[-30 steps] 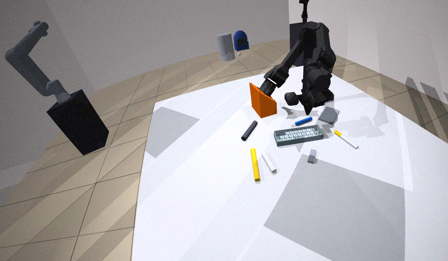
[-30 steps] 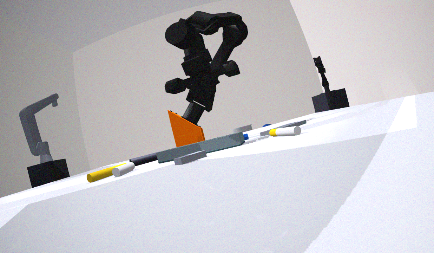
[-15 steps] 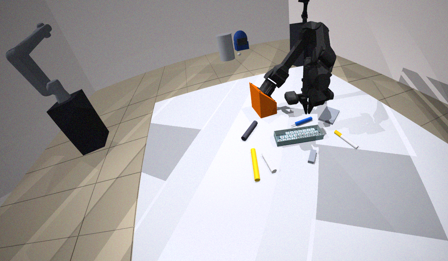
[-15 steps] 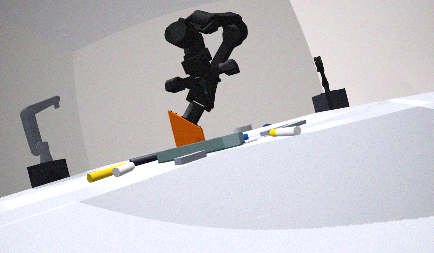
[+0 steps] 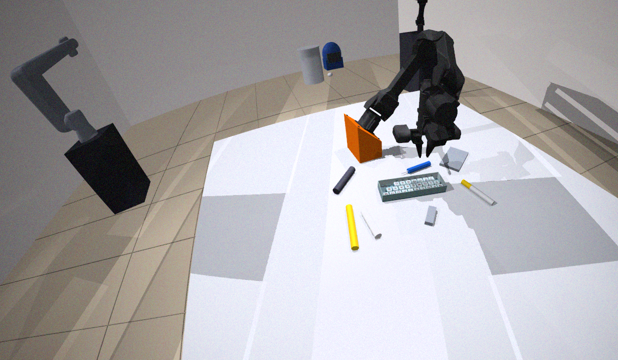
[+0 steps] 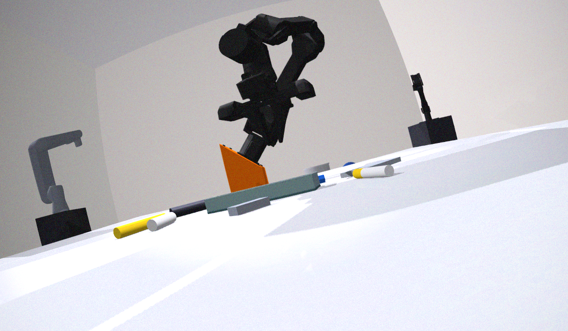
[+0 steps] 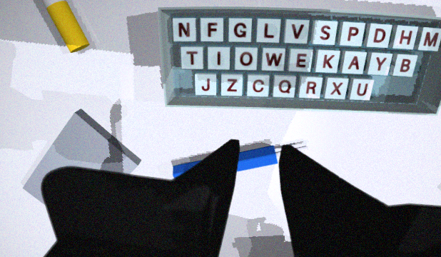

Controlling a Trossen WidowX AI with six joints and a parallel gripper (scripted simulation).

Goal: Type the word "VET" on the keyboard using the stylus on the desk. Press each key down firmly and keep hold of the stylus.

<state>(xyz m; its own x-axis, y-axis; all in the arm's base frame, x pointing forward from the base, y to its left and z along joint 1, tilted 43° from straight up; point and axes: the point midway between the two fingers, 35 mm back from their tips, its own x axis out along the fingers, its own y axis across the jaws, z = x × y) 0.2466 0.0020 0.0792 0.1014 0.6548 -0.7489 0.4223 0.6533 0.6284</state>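
My gripper tip is 50 mm past the blue stylus, 10 mm to the right of it and 90 mm above it. The rest, counted from my gripper tip: E key 20 mm ahead, 40 mm to the right, 80 mm below; T key 40 mm ahead, 30 mm to the left, 80 mm below; V key 40 mm ahead, 50 mm to the right, 80 mm below.
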